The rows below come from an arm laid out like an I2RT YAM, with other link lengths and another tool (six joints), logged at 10 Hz.
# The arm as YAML. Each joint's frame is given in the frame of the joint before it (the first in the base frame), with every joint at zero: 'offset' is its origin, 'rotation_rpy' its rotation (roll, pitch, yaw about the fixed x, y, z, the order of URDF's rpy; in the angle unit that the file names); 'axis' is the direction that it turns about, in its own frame. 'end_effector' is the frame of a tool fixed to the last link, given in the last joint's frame.
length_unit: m
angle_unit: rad
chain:
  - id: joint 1
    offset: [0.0, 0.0, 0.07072]
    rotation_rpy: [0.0, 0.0, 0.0]
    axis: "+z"
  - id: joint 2
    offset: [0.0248, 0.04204, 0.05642]
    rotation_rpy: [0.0, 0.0, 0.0]
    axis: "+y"
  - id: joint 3
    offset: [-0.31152, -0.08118, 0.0]
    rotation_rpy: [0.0, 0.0, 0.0]
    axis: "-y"
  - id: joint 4
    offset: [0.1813, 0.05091, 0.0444]
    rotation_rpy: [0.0, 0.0, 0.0]
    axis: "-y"
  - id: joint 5
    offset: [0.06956, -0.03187, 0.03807]
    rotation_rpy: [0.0, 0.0, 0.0]
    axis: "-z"
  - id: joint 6
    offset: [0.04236, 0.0, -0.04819]
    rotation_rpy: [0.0, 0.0, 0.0]
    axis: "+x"
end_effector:
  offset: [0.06, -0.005, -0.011]
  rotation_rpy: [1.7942, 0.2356, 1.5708]
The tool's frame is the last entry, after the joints.
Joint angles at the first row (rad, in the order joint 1, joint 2, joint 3, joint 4, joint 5, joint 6):
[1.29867, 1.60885, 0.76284, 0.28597, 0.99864, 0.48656]
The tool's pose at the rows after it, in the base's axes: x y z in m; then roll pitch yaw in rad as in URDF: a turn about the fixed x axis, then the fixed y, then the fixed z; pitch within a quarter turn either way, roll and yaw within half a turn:
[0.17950 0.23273 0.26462 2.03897 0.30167 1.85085]
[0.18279 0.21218 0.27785 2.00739 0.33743 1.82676]
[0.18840 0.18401 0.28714 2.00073 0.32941 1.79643]
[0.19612 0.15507 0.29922 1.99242 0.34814 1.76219]
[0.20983 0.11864 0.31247 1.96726 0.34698 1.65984]
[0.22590 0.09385 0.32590 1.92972 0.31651 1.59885]
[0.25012 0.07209 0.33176 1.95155 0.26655 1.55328]
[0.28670 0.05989 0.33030 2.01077 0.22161 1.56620]
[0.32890 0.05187 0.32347 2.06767 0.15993 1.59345]
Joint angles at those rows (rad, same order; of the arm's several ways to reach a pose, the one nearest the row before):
[1.29296, 1.54772, 0.74669, 0.32836, 1.03764, 0.34004]
[1.26144, 1.47265, 0.71755, 0.34909, 1.04083, 0.24614]
[1.19590, 1.38172, 0.69154, 0.31888, 1.00655, 0.21742]
[1.10538, 1.29535, 0.68999, 0.27818, 0.95698, 0.15169]
[0.95773, 1.22717, 0.69874, 0.26120, 0.91064, 0.09676]
[0.80206, 1.20271, 0.71668, 0.29918, 0.80766, 0.05213]
[0.62095, 1.23716, 0.77995, 0.26298, 0.67098, 0.08757]
[0.45370, 1.34052, 0.87621, 0.22386, 0.49433, 0.12467]
[0.32804, 1.47488, 0.98462, 0.20386, 0.33684, 0.16664]

